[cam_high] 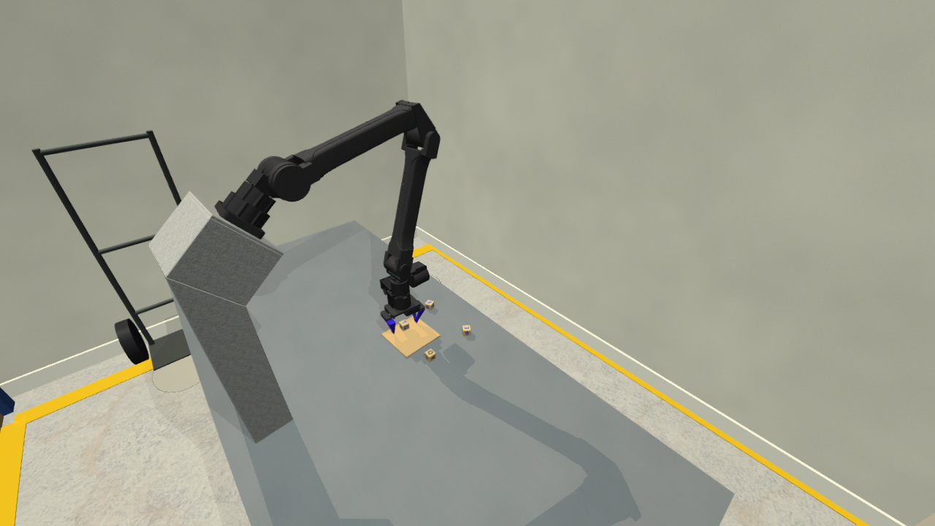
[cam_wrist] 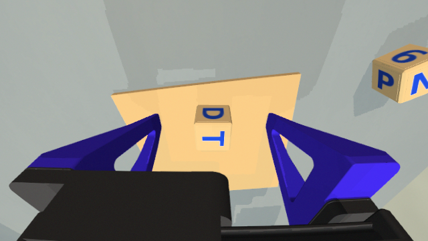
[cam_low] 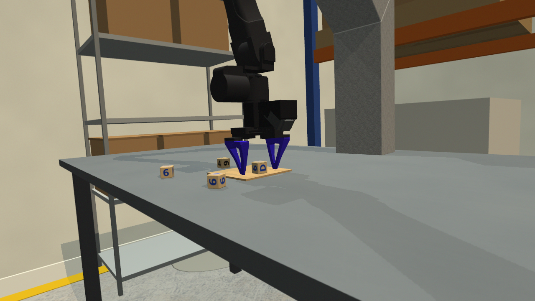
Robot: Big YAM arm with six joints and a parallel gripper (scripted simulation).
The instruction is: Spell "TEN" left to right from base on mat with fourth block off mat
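The tan mat lies 40 mm to the right of my hand, 10 mm below it and 10 mm ahead of it.
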